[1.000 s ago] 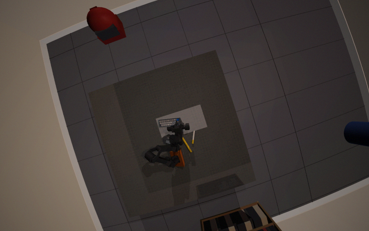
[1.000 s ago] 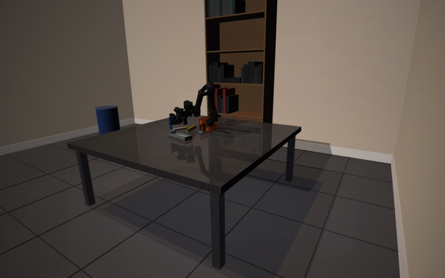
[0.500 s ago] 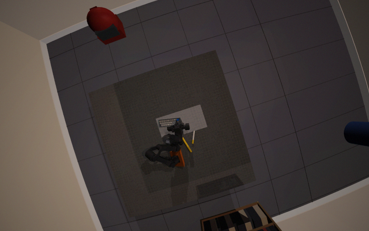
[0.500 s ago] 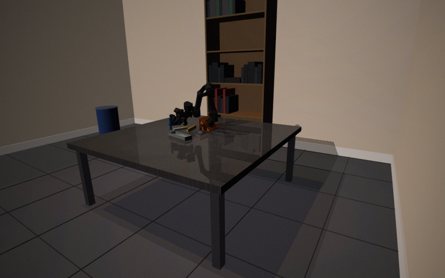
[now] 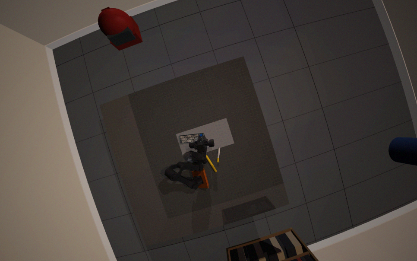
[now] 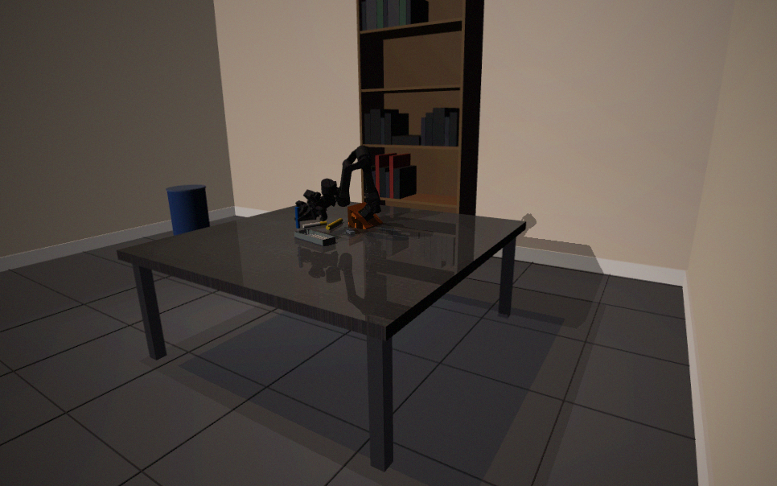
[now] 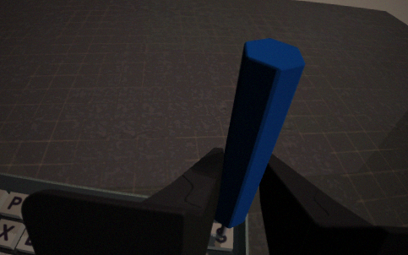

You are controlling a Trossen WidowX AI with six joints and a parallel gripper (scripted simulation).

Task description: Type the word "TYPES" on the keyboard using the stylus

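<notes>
Right now my gripper tip is 20 mm above the blue stylus and 10 mm past it. The rest, counted from my gripper tip: white pen: 220 mm behind, 70 mm below, 50 mm to the right; then small grey block: 170 mm behind, 160 mm to the left, 70 mm below; then grey tip: 60 mm below, 10 mm behind.
</notes>
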